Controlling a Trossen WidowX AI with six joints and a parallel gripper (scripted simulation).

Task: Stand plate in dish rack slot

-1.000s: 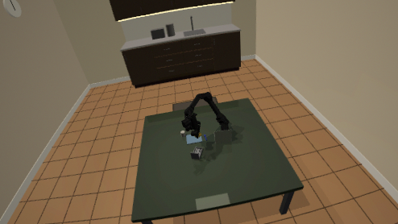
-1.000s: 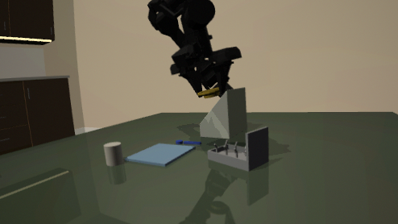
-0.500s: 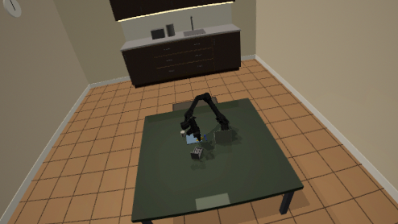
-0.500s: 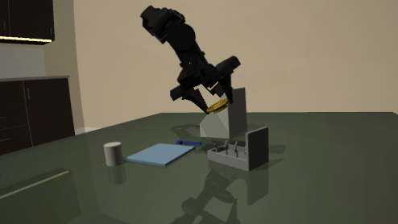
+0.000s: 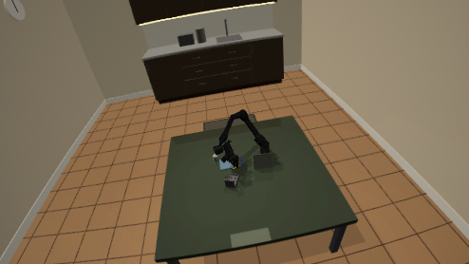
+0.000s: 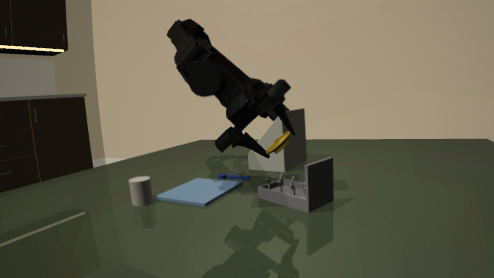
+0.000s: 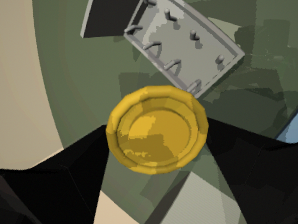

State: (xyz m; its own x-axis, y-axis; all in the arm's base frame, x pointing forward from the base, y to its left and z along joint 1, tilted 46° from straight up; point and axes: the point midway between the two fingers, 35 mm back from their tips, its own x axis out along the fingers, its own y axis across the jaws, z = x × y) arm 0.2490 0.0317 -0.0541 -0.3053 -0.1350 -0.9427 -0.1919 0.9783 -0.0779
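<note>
My gripper tip is 70 mm above the grey dish rack, 50 mm short of it and 40 mm to the right of it. From my gripper tip the other things lie so: yellow plate: 10 mm above; then blue stick: 160 mm to the right, 90 mm below, 50 mm behind; then light blue mat: 170 mm to the right, 90 mm below, 60 mm ahead.
</note>
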